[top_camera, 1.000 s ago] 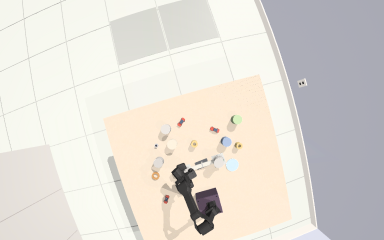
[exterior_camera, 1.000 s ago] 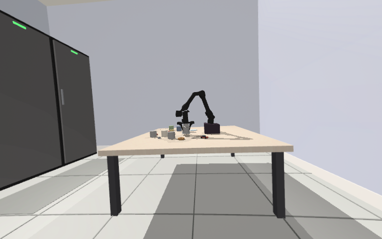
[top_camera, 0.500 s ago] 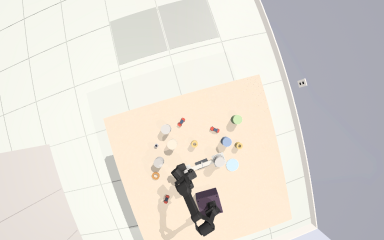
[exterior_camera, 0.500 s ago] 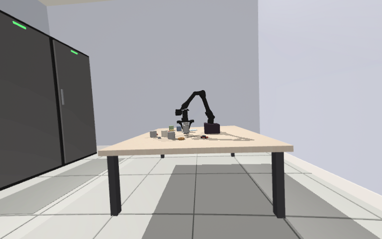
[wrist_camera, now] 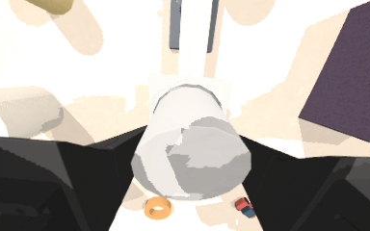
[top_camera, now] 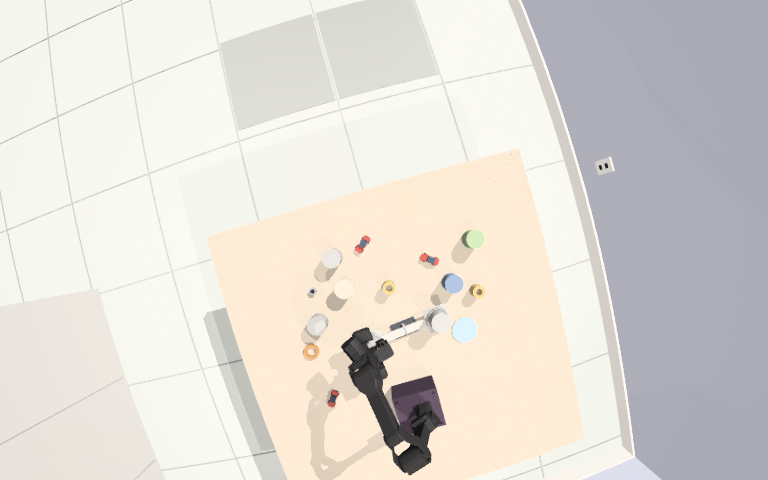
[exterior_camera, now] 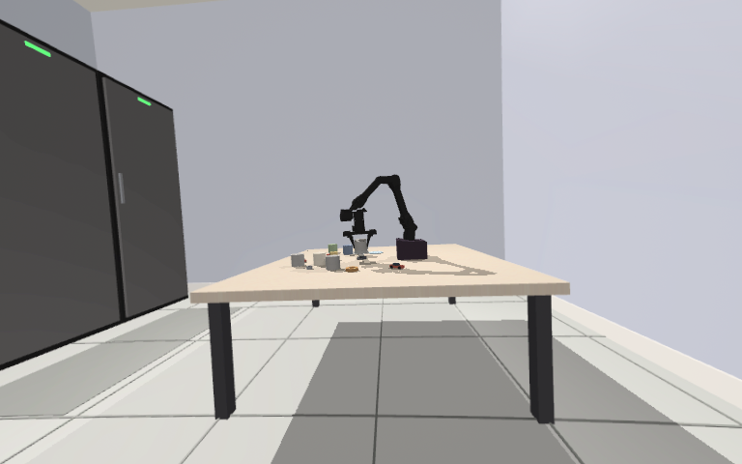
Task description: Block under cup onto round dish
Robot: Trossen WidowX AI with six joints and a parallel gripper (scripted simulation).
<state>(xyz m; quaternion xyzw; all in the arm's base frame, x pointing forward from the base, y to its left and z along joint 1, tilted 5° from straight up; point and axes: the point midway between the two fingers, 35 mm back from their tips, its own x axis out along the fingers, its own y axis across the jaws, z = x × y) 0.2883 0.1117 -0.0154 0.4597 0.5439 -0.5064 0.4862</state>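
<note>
Now: the mint-green block 1 cm below my gripper tip. Also, from my gripper tip: balance beam (1 cm ahead, 14 cm to the right, 4 cm below); pale blue round dish (8 cm behind, 36 cm to the right, 8 cm below); grey cup (2 cm ahead, 28 cm to the right, 1 cm above).
</note>
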